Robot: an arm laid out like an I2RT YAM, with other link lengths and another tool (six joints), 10 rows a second.
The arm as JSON. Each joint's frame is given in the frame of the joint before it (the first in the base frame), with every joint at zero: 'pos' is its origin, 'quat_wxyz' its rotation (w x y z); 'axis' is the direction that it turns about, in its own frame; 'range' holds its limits. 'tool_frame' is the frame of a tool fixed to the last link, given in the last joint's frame.
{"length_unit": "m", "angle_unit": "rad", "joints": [
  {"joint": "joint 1", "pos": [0.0, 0.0, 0.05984], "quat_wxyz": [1.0, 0.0, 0.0, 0.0], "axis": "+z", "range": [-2.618, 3.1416]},
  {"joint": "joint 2", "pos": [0.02, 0.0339, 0.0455], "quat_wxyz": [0.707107, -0.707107, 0.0, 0.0], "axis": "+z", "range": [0.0, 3.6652]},
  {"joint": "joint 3", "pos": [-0.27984, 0.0, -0.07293], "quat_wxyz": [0.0, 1.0, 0.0, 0.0], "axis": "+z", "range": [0.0, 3.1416]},
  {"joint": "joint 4", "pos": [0.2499, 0.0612, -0.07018], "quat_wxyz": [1.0, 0.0, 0.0, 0.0], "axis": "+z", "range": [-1.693, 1.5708]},
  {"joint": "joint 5", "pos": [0.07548, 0.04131, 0.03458], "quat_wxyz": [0.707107, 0.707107, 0.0, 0.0], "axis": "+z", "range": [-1.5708, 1.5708]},
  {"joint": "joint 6", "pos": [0.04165, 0.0, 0.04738], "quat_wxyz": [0.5, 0.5, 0.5, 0.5], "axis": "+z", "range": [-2.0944, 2.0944]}
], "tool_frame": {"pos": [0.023, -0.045, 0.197], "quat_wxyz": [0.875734, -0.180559, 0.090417, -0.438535]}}
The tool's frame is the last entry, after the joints.
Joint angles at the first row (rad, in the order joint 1, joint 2, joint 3, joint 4, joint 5, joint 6):
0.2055 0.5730 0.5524 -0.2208 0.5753 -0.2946
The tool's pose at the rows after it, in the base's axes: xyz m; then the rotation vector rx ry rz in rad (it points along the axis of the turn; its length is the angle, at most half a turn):
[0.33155 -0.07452 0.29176 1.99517 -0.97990 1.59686]
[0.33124 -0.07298 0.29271 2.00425 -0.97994 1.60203]
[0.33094 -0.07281 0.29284 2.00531 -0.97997 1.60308]
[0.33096 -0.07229 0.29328 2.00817 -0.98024 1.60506]
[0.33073 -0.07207 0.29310 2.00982 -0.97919 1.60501]
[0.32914 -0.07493 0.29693 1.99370 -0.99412 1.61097]
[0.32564 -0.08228 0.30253 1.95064 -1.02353 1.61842]
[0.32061 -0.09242 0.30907 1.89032 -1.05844 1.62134]
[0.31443 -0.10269 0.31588 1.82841 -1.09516 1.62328]
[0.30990 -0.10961 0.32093 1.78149 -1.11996 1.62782]
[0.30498 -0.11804 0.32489 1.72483 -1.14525 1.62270]
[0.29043 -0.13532 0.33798 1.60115 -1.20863 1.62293]
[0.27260 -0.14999 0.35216 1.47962 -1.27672 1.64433]
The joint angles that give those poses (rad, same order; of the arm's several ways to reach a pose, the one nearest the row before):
0.2055 0.5727 0.5545 -0.2214 0.5745 -0.2946
0.2055 0.5686 0.5583 -0.2284 0.5656 -0.2904
0.2056 0.5666 0.5584 -0.2300 0.5644 -0.2899
0.2055 0.5660 0.5599 -0.2316 0.5615 -0.2885
0.2055 0.5643 0.5599 -0.2339 0.5600 -0.2884
0.2055 0.5619 0.5627 -0.2292 0.5723 -0.2869
0.2055 0.5575 0.5581 -0.2083 0.6065 -0.2898
0.2055 0.5542 0.5516 -0.1800 0.6558 -0.2982
0.2052 0.5493 0.5451 -0.1512 0.7060 -0.3070
0.2048 0.5459 0.5364 -0.1209 0.7415 -0.3178
0.2048 0.5485 0.5246 -0.0823 0.7882 -0.3336
0.2019 0.5439 0.5049 0.0042 0.8812 -0.3707
0.1923 0.5248 0.4721 0.1204 0.9513 -0.4182

